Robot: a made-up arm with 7 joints.
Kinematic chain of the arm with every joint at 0, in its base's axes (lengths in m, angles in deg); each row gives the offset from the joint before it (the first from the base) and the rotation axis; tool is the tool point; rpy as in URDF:
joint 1: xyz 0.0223 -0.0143 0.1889 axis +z
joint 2: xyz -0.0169 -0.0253 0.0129 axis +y
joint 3: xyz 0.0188 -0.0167 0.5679 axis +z
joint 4: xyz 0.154 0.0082 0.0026 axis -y
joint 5: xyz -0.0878 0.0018 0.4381 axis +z
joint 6: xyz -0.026 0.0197 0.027 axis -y
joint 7: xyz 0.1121 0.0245 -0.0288 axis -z
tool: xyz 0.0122 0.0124 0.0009 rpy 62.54 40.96 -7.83
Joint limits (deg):
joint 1: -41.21..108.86
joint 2: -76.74..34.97
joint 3: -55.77..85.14
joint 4: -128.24..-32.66
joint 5: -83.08..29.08
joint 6: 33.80..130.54
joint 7: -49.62..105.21
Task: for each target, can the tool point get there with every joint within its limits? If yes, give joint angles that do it. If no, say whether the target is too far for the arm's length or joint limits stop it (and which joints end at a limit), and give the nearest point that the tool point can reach.
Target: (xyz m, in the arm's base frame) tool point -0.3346 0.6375 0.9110
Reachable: yes | joints 59.25 16.60 72.75 -71.52 -71.49 102.65 -25.62
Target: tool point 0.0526 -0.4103 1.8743
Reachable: no: too far | nearest point 0.0445 -0.3043 1.3867 | short by 0.499 m
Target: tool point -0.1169 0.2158 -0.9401
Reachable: no: joint limits stop it (at a limit: joint 1, joint 2, joint 4, joint 5) | nearest point -0.2186 0.5941 0.0143 | short by 1.032 m
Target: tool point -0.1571 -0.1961 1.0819
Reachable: yes | joints -0.26 -67.68 -18.05 -105.34 -67.19 122.07 35.52
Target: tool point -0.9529 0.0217 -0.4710
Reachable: no: joint limits stop it (at a limit: joint 2, joint 3, joint 6) | nearest point -0.7254 0.0133 0.2463 | short by 0.753 m
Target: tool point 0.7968 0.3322 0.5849
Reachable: yes | joints -12.61 25.71 52.80 -83.42 -53.08 55.97 56.22
